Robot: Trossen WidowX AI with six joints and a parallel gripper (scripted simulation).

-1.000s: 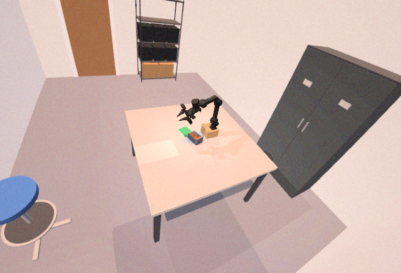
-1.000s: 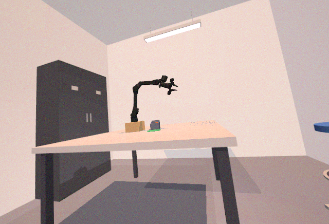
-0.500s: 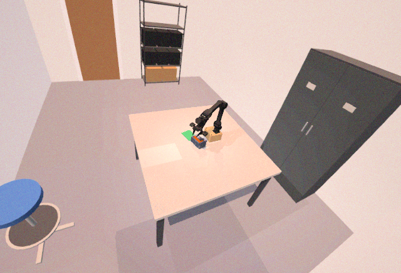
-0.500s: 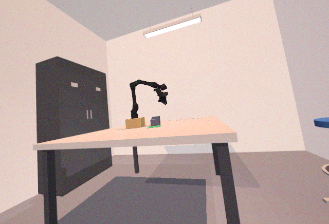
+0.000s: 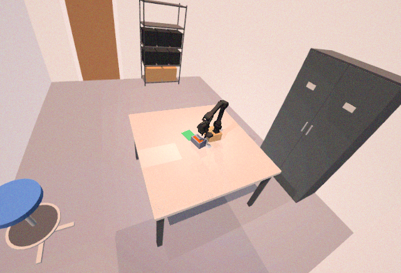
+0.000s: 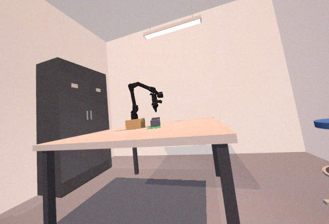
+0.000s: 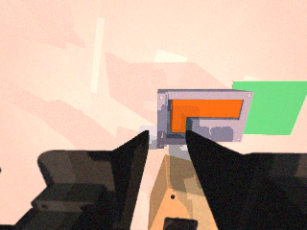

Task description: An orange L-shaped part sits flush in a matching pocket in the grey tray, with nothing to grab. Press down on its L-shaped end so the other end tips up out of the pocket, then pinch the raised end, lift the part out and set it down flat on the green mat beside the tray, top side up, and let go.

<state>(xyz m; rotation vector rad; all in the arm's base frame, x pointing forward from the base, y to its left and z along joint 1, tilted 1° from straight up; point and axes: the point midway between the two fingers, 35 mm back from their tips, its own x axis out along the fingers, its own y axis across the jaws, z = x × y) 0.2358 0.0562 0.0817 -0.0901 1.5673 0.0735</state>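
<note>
My gripper tip is 10 cm above the orange L-shaped part and 6 cm to the left of it. Round my gripper tip: green mat: 22 cm to the right, 16 cm below, 1 cm ahead.
</note>
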